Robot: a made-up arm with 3 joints. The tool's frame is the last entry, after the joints. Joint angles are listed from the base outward. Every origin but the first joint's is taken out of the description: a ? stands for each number. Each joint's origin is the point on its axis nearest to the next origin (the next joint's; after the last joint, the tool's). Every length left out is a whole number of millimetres.
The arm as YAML. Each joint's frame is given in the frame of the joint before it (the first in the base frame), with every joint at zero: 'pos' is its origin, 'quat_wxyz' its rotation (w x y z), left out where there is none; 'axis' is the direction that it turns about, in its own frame. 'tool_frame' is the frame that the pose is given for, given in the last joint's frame.
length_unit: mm
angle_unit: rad
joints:
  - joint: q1
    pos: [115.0, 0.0, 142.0]
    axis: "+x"
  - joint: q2
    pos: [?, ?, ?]
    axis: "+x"
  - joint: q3
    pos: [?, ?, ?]
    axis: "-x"
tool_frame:
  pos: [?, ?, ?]
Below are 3 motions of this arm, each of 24 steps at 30 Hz.
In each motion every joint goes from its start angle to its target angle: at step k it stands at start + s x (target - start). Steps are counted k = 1, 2, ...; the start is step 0. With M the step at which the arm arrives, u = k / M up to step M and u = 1 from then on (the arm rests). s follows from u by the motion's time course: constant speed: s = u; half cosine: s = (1 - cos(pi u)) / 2; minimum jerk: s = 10 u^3 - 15 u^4 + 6 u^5.
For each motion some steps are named. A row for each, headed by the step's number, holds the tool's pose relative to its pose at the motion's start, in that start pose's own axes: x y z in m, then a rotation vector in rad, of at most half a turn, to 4 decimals.
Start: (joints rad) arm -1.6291 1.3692 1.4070
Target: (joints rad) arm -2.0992 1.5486 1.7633
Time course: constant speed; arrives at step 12
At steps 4, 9, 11, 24:
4: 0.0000 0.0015 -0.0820 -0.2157 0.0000 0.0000
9: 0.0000 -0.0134 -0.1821 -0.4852 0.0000 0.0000
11: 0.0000 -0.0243 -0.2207 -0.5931 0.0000 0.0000
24: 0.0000 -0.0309 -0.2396 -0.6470 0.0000 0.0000

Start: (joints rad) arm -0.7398 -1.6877 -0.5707
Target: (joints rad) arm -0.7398 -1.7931 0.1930
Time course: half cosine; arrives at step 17
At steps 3, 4, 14, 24:
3: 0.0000 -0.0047 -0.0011 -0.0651 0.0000 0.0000
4: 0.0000 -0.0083 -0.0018 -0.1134 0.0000 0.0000
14: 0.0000 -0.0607 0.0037 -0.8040 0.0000 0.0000
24: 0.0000 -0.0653 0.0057 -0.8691 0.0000 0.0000

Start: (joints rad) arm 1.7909 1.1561 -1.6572
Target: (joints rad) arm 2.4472 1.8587 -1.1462
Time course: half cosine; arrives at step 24
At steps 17, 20, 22, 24:
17: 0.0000 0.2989 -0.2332 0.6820 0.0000 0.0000
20: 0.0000 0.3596 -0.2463 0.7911 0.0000 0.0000
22: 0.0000 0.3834 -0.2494 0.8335 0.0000 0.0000
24: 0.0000 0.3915 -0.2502 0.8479 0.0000 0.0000

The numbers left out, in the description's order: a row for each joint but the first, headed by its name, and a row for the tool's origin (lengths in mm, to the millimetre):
q2: 0.0 400.0 93.0
q3: 0.0 49.0 -147.0
tool: 0.0 24.0 -54.0

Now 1 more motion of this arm.
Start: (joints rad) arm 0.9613 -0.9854 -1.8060
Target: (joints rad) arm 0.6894 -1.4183 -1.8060
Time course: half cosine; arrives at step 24
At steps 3, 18, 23, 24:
3: 0.0000 -0.0042 0.0000 -0.0268 0.0000 0.0000
18: 0.0000 -0.0771 0.0134 -0.6016 0.0000 0.0000
23: 0.0000 -0.0864 0.0173 -0.7018 0.0000 0.0000
24: 0.0000 -0.0867 0.0174 -0.7048 0.0000 0.0000

